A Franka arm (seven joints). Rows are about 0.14 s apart.
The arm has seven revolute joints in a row. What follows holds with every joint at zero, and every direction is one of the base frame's.
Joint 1 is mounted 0.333 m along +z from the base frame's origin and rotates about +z.
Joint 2 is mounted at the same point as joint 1 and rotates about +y.
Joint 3 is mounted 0.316 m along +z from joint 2 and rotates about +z.
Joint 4 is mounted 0.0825 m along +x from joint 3 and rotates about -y.
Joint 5 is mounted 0.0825 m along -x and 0.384 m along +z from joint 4 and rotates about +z.
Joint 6 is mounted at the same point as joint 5 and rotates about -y.
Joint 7 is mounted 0.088 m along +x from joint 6 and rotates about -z.
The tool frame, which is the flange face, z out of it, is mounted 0.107 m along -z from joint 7; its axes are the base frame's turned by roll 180, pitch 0 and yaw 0 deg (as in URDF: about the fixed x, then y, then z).
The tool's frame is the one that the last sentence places.
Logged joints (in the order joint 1, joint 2, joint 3, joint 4, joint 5, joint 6, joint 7), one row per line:
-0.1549, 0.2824, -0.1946, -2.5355, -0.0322, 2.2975, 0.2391
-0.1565, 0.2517, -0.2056, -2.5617, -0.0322, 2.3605, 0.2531
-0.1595, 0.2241, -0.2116, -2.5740, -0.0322, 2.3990, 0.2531
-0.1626, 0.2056, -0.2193, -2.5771, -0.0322, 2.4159, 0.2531
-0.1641, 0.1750, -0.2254, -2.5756, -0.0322, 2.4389, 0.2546
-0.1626, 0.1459, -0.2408, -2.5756, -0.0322, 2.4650, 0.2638
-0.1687, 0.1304, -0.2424, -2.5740, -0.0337, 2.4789, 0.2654
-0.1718, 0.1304, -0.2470, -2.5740, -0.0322, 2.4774, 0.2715
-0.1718, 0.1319, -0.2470, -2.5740, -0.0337, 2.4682, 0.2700
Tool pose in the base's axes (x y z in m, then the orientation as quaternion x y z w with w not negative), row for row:
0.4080, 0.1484, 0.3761, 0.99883, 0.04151, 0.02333, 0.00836
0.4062, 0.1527, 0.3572, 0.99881, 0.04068, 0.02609, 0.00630
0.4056, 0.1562, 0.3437, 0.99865, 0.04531, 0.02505, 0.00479
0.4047, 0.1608, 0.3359, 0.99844, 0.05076, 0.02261, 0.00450
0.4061, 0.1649, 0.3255, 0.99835, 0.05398, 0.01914, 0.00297
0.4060, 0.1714, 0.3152, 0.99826, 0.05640, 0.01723, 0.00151
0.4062, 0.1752, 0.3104, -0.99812, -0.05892, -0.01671, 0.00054
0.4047, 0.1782, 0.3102, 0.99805, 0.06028, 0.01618, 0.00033
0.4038, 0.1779, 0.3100, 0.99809, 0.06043, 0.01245, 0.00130
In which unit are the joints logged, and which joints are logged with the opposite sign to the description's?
The joints are logged in radians. Opposite sign: joint 1, joint 2, joint 3, joint 5.
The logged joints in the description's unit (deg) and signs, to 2 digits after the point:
8.88, -16.18, 11.15, -145.27, 1.84, 131.64, 13.70
8.97, -14.42, 11.78, -146.77, 1.84, 135.25, 14.50
9.14, -12.84, 12.12, -147.48, 1.84, 137.45, 14.50
9.32, -11.78, 12.56, -147.66, 1.84, 138.42, 14.50
9.40, -10.03, 12.91, -147.57, 1.84, 139.74, 14.59
9.32, -8.36, 13.80, -147.57, 1.84, 141.23, 15.11
9.67, -7.47, 13.89, -147.48, 1.93, 142.03, 15.21
9.84, -7.47, 14.15, -147.48, 1.84, 141.94, 15.56
9.84, -7.56, 14.15, -147.48, 1.93, 141.42, 15.47

